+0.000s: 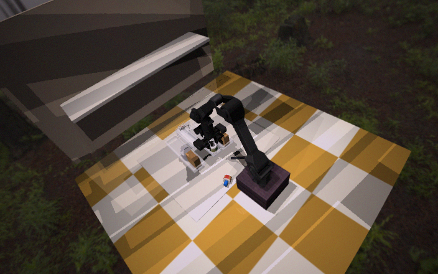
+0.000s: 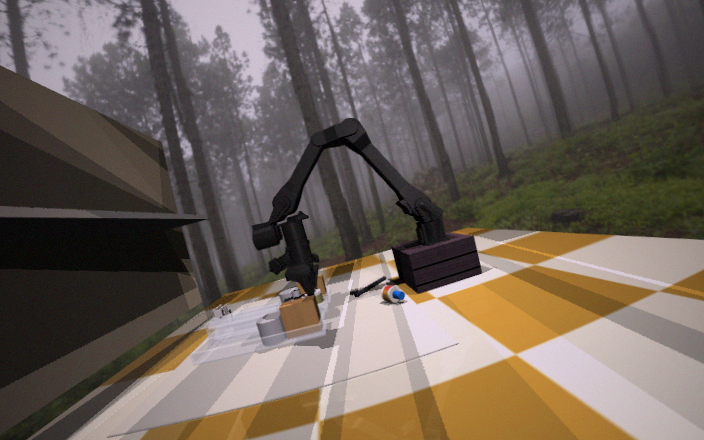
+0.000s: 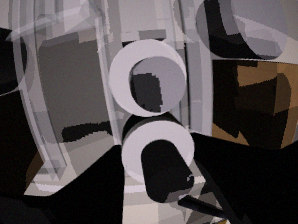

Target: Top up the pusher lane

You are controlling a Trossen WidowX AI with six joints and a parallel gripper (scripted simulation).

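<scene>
My gripper tip is now 15 cm short of the clear lane rack, 1 cm to the right of it and 2 cm above it. Round my gripper tip: black rod: 16 cm behind, 6 cm to the right, 3 cm below.
</scene>
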